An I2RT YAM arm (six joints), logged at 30 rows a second.
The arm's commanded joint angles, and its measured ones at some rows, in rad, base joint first. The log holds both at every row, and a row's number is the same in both.
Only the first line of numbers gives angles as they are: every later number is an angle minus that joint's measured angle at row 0.
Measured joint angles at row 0: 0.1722, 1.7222, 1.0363, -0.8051, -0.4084, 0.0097
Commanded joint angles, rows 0 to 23: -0.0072, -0.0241, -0.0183, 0.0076, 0.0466, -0.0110; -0.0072, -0.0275, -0.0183, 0.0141, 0.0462, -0.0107; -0.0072, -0.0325, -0.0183, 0.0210, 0.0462, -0.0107; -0.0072, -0.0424, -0.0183, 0.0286, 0.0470, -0.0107; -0.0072, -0.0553, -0.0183, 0.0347, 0.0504, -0.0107; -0.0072, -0.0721, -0.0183, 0.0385, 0.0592, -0.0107; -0.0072, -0.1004, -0.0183, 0.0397, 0.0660, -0.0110; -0.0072, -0.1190, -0.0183, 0.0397, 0.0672, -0.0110; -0.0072, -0.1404, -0.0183, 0.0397, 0.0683, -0.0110; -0.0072, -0.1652, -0.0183, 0.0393, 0.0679, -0.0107; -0.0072, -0.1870, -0.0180, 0.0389, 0.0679, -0.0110; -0.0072, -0.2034, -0.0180, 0.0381, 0.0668, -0.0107; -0.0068, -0.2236, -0.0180, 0.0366, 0.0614, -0.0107; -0.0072, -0.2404, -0.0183, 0.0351, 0.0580, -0.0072; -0.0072, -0.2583, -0.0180, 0.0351, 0.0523, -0.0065; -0.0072, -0.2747, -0.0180, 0.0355, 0.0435, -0.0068; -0.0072, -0.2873, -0.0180, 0.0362, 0.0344, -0.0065; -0.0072, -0.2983, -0.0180, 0.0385, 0.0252, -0.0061; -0.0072, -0.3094, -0.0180, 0.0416, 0.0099, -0.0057; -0.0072, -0.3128, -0.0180, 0.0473, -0.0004, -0.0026; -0.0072, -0.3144, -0.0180, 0.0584, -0.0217, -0.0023; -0.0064, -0.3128, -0.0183, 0.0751, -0.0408, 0.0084; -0.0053, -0.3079, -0.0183, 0.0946, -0.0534, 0.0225; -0.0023, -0.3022, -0.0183, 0.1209, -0.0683, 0.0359
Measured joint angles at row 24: 0.0000, -0.3033, -0.0168, 0.0923, -0.0034, 0.0035
